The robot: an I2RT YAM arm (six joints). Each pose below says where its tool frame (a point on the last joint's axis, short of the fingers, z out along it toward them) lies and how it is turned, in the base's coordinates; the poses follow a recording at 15 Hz.
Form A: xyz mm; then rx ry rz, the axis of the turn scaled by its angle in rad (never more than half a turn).
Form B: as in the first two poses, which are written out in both.
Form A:
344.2 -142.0 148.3 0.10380 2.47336 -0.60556
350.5 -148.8 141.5 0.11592 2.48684 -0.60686
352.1 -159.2 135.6 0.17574 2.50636 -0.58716
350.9 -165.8 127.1 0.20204 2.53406 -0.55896
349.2 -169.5 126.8 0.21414 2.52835 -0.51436
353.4 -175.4 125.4 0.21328 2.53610 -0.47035
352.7 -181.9 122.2 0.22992 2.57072 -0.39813
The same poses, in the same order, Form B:
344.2 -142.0 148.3 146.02 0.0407 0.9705 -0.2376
350.5 -148.8 141.5 146.82 0.0452 0.9705 -0.2368
352.1 -159.2 135.6 147.84 0.0681 0.9714 -0.2276
350.9 -165.8 127.1 149.13 0.0776 0.9736 -0.2148
349.2 -169.5 126.8 148.34 0.0827 0.9766 -0.1987
353.4 -175.4 125.4 148.29 0.0824 0.9799 -0.1817
352.7 -181.9 122.2 149.63 0.0880 0.9844 -0.1525

